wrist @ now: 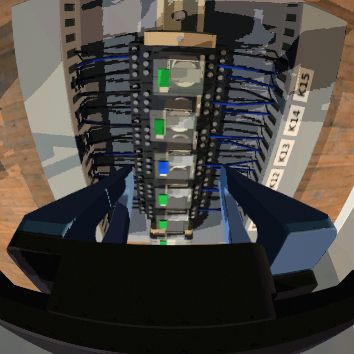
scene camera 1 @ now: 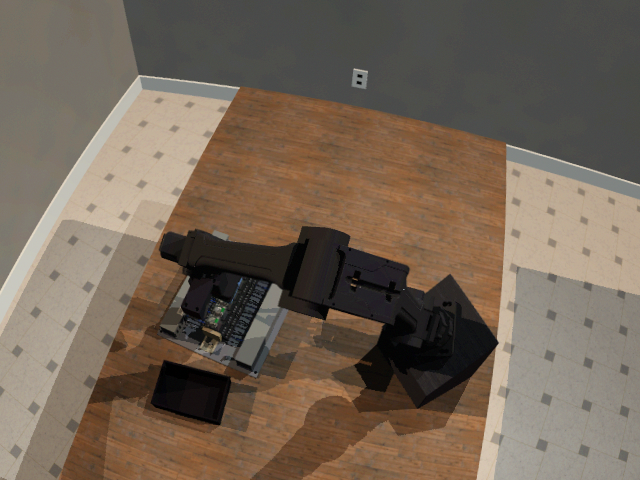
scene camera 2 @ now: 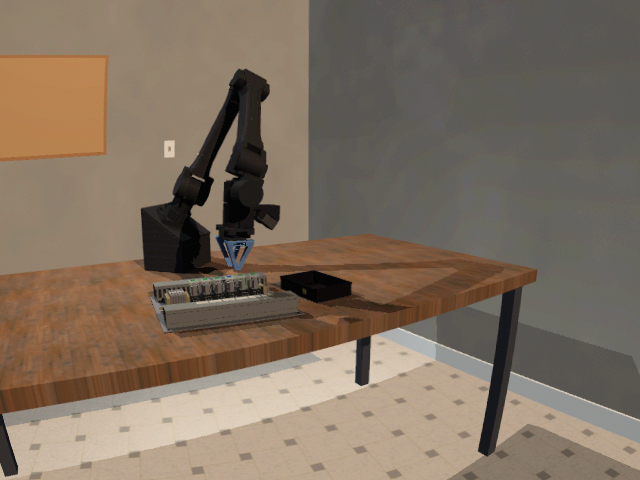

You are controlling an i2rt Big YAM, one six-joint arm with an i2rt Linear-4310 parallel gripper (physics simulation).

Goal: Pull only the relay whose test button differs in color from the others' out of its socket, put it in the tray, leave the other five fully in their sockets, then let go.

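Places are measured from the arm's base along level axes (x ahead, y left, z up), in centimetres.
Pixels of known places: gripper, fingertip midpoint: (wrist: 175,173) (scene camera 1: 221,297) (scene camera 2: 234,268); arm's base at its link origin: (scene camera 1: 436,328) (scene camera 2: 173,220).
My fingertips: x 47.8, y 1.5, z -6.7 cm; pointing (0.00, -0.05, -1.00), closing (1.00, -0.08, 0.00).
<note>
For each thing: its top centre in the pictures, then the offset to it from my fingertips. Level surfaces: height alone.
- black tray at its top centre: (scene camera 1: 189,390) (scene camera 2: 315,279) dz -5.4, dx +1.0, dy +22.2 cm
- tan end block at its top centre: (wrist: 179,38) (scene camera 1: 211,331) dz -4.9, dx +0.8, dy +6.8 cm
- wooden table at its surface level: dz -8.9 cm
The relay with a blue test button (wrist: 176,167) (scene camera 2: 229,277) stands in the socket row, third from the top in the wrist view. The relays with green buttons, such as the top one (wrist: 181,75), the second (wrist: 176,125) and the fourth (wrist: 175,197), stand in the same row. My gripper (wrist: 175,173) (scene camera 2: 234,267) is open and empty, pointing down above the row. In the wrist view its fingertips are on either side of the row, near the blue-button relay. The black tray (scene camera 1: 225,400) (scene camera 2: 336,292) stands beside the panel. The arm hides my fingers in scene camera 1.
Grey wire ducts (scene camera 1: 253,341) (scene camera 2: 232,310) flank the relay row, and wires run to the sockets. A tan end block (wrist: 180,39) closes the row's top end in the wrist view. The arm's dark base (scene camera 1: 439,341) (scene camera 2: 168,240) stands on the wooden table (scene camera 2: 103,320).
</note>
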